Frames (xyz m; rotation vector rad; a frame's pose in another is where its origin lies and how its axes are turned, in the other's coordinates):
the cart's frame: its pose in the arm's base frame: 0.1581 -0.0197 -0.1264 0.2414 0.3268 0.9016
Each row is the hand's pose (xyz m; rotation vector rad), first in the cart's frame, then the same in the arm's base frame.
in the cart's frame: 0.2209 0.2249 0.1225 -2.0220 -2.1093 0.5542
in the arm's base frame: 0.1684 0.2829 0.0243 -0.7104 -2.6062 0.6322
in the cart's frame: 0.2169 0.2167 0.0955 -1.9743 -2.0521 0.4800
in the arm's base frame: 0.1619 0.2766 -0.0027 -0.6921 -2.5133 0.6181
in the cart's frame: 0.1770 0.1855 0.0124 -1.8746 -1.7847 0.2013
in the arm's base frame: 0.1302 0.2318 -0.0831 -0.7189 -2.1612 0.5457
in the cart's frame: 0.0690 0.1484 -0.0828 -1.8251 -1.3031 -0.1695
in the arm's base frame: 0.0591 0.1299 -0.1646 -0.8871 -1.6417 0.4242
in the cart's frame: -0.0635 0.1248 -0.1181 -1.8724 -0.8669 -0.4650
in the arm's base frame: -0.0135 0.0124 -0.1820 -1.1256 -1.2415 0.2793
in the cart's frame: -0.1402 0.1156 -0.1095 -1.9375 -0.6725 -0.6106
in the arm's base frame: -0.0478 -0.0549 -0.1637 -1.2718 -1.0879 0.1807
